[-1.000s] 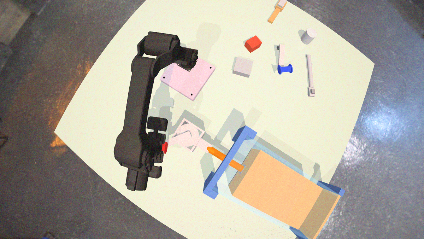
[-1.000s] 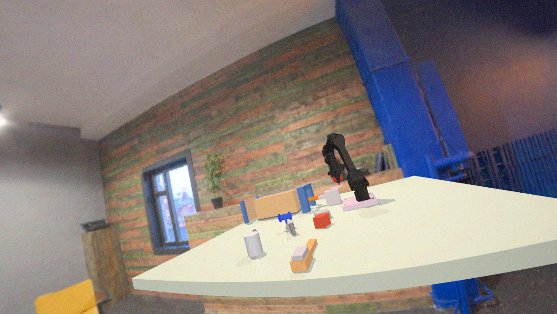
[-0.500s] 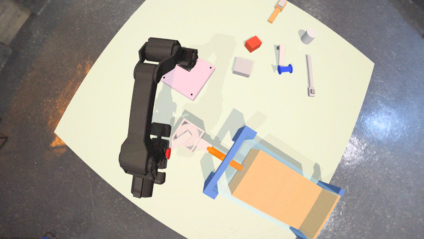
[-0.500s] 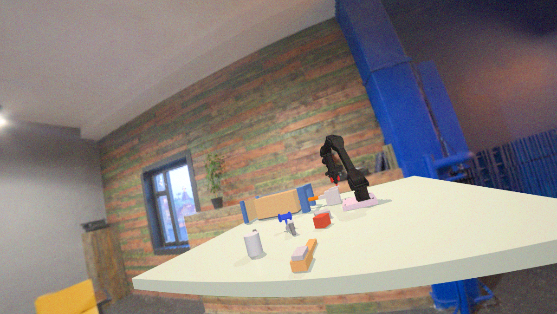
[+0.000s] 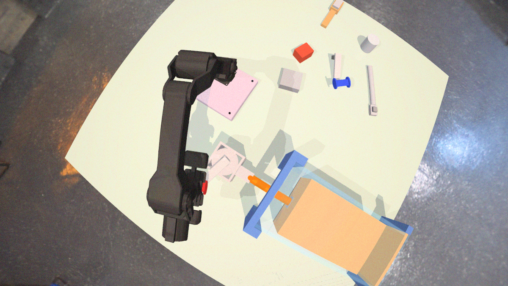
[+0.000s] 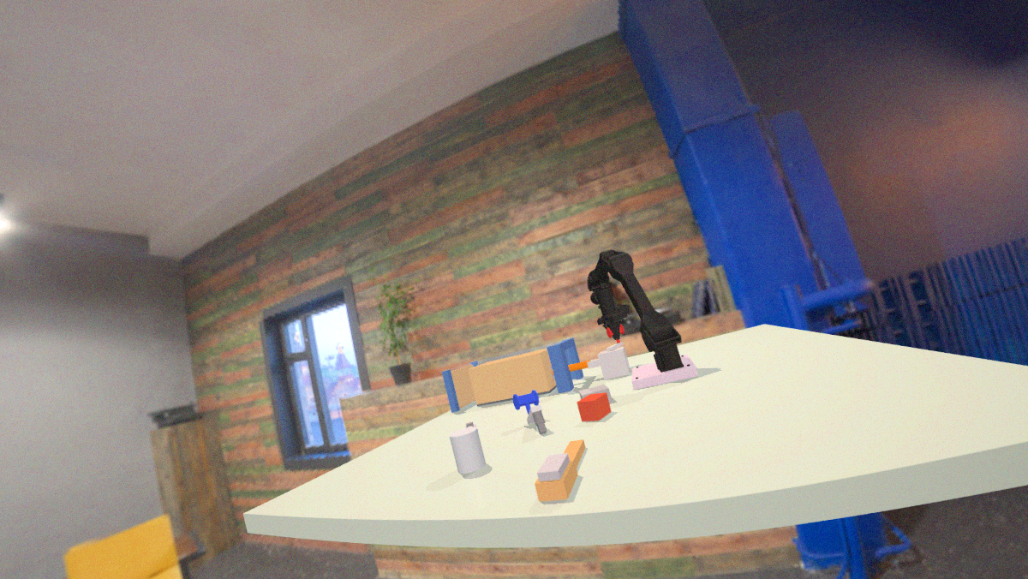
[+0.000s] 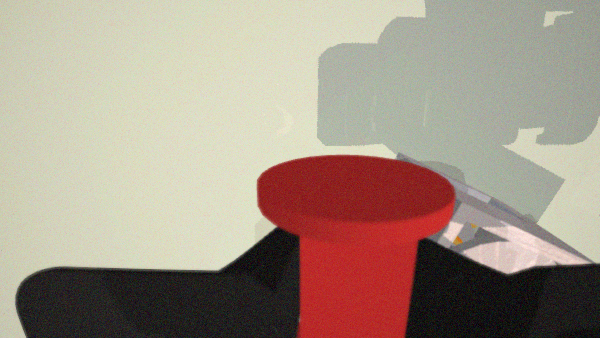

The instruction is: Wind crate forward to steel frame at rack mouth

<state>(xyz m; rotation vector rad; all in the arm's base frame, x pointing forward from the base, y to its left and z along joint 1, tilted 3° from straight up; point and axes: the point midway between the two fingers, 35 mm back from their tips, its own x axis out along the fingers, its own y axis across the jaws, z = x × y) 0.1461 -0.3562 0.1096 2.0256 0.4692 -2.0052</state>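
My gripper tip is now 190 mm short of the blue steel frame, 90 mm to the right of it and 10 mm above it. Round my gripper tip: crank handle with red knob: 10 mm ahead, 40 mm to the left, 10 mm below; then clear-panelled guard cubby: 430 mm ahead, 90 mm to the left; then grey winch: 10 mm ahead, 90 mm to the left, 80 mm below.
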